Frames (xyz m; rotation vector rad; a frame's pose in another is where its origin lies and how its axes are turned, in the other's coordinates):
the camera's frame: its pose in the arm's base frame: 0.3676 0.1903 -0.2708 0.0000 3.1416 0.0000
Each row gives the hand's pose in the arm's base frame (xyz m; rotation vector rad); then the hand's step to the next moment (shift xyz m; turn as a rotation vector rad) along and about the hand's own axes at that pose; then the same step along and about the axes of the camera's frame.
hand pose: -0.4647 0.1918 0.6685 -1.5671 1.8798 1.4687
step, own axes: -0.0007 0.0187 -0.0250 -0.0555 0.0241 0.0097
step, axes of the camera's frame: 0.0065 -0.0221 -0.0210 0.0037 0.0365 -0.0491
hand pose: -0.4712 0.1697 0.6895 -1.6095 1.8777 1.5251
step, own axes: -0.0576 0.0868 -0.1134 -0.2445 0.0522 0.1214
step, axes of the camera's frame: 0.0029 -0.0699 -0.1372 0.0048 0.2318 -0.1533
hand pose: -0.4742 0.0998 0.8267 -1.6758 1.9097 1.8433
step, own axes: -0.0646 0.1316 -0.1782 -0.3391 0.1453 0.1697
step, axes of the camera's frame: -0.0535 -0.1199 -0.1898 0.0549 0.3035 -0.2641
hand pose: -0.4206 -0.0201 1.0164 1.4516 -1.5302 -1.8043
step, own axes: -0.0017 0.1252 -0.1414 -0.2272 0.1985 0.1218
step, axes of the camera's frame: -0.0809 -0.1135 -0.1275 0.0766 0.1724 -0.2650
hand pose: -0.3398 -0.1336 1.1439 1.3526 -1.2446 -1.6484
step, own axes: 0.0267 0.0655 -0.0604 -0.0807 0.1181 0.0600
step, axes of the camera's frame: -0.0467 -0.0614 -0.0519 0.0470 0.0499 -0.1391
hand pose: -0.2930 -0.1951 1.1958 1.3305 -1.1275 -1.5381
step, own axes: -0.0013 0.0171 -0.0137 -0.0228 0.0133 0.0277
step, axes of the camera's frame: -0.0140 -0.0054 -0.0160 0.0242 0.0212 -0.0207
